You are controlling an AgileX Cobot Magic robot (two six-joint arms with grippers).
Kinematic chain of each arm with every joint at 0, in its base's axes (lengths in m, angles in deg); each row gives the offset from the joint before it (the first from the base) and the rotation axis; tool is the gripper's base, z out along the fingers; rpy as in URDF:
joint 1: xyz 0 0 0.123 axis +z
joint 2: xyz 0 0 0 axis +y
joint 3: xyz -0.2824 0 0.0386 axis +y
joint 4: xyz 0.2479 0 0.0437 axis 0.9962 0 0.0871
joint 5: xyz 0 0 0 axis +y
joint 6: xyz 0.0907 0 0.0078 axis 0.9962 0 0.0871
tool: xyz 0 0 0 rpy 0 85 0
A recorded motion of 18 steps. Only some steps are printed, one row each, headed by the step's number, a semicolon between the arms.
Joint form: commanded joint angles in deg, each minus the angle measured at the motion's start. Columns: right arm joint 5, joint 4, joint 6, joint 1, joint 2, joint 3; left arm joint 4, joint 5, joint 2, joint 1, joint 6, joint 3.
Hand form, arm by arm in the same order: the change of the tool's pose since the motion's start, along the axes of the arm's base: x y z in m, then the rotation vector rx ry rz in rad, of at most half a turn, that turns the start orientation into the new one. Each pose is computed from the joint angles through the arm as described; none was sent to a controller.
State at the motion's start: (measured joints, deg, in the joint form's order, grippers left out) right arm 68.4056 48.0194 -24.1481 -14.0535 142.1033 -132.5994; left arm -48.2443 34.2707 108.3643 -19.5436 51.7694 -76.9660
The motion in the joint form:
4: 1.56 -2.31 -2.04 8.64 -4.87 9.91; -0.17 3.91 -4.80 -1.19 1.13 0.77
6: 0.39 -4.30 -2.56 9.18 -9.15 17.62; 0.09 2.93 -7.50 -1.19 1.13 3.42
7: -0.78 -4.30 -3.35 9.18 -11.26 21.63; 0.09 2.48 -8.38 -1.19 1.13 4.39
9: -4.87 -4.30 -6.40 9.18 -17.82 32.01; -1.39 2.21 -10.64 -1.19 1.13 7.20
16: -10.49 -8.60 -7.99 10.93 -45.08 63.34; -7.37 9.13 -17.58 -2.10 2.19 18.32
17: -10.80 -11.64 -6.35 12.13 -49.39 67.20; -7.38 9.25 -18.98 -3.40 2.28 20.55
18: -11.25 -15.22 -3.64 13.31 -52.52 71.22; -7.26 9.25 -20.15 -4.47 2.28 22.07
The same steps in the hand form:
4: -0.0179 0.0802 -0.0067 -0.0328 0.0892 0.1995; -0.0202 -0.0056 0.0286 -0.0233 -0.0273 -0.0796
6: -0.0352 0.0839 -0.0078 -0.0640 0.1352 0.2073; -0.0305 -0.0006 0.0336 -0.0184 -0.0419 -0.0697
7: -0.0438 0.0842 -0.0086 -0.0680 0.1458 0.2038; -0.0339 0.0012 0.0347 -0.0174 -0.0462 -0.0644
9: -0.0685 0.0844 -0.0029 -0.0956 0.1326 0.1940; -0.0448 0.0046 0.0362 -0.0362 -0.0328 -0.0506
16: -0.1905 0.0977 0.0390 -0.1979 0.1301 0.2046; -0.0988 0.0085 0.0254 -0.1091 0.1396 -0.1174
17: -0.2115 0.1020 0.0435 -0.2416 0.1378 0.2171; -0.1112 0.0058 0.0224 -0.1028 0.1550 -0.1414
18: -0.2305 0.1045 0.0394 -0.2857 0.1756 0.2185; -0.1206 0.0038 0.0213 -0.0975 0.1612 -0.1605

